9 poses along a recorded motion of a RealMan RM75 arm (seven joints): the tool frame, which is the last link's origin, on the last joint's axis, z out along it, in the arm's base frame.
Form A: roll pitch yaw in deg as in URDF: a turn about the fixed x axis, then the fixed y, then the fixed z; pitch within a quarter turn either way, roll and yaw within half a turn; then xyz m.
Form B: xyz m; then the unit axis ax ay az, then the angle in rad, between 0 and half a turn. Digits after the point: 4 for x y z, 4 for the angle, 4 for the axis.
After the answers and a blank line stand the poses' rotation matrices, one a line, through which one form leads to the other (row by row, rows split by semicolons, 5 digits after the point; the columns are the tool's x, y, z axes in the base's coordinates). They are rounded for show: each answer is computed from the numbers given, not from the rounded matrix.
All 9 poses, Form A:
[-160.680 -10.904 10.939 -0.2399 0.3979 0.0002]
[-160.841 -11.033 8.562 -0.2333 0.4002 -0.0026]
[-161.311 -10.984 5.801 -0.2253 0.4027 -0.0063]
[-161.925 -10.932 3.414 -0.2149 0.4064 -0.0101]
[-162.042 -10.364 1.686 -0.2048 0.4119 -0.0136]
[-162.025 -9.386 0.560 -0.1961 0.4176 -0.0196]
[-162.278 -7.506 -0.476 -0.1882 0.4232 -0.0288]
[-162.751 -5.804 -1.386 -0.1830 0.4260 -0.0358]
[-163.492 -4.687 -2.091 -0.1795 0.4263 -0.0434]
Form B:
[-0.2399 0.3979 0.0002 -0.9907 -0.1111 -0.0785 2.7894]
[-0.2333 0.4002 -0.0026 -0.9924 -0.0906 -0.0834 2.7953]
[-0.2253 0.4027 -0.0063 -0.9940 -0.0661 -0.0874 2.8077]
[-0.2149 0.4064 -0.0101 -0.9949 -0.0448 -0.0905 2.8220]
[-0.2048 0.4119 -0.0136 -0.9957 -0.0289 -0.0880 2.8268]
[-0.1961 0.4176 -0.0196 -0.9966 -0.0178 -0.0810 2.8281]
[-0.1882 0.4232 -0.0288 -0.9978 -0.0061 -0.0661 2.8335]
[-0.1830 0.4260 -0.0358 -0.9986 0.0044 -0.0524 2.8422]
[-0.1795 0.4263 -0.0434 -0.9990 0.0123 -0.0435 2.8553]

0.96410 0.24052 0.11249; 0.18634 -0.91466 0.35871; 0.18916 -0.32487 -0.92665
0.97058 0.20274 0.12990; 0.14613 -0.92473 0.35145; 0.19137 -0.32212 -0.92715
0.97665 0.15648 0.14718; 0.09922 -0.93625 0.33703; 0.19053 -0.31456 -0.92992
0.98011 0.11535 0.16149; 0.05847 -0.94546 0.32045; 0.18964 -0.30463 -0.93340
0.98326 0.08343 0.16199; 0.02894 -0.94924 0.31322; 0.17990 -0.30329 -0.93576
0.98656 0.05962 0.15210; 0.00964 -0.95065 0.31010; 0.16308 -0.30447 -0.93846
0.99140 0.03185 0.12696; -0.00824 -0.95284 0.30335; 0.13063 -0.30179 -0.94438
0.99458 0.00688 0.10372; -0.02406 -0.95547 0.29410; 0.10113 -0.29500 -0.95013
0.99599 -0.01178 0.08866; -0.03636 -0.95899 0.28110; 0.08171 -0.28320 -0.95557

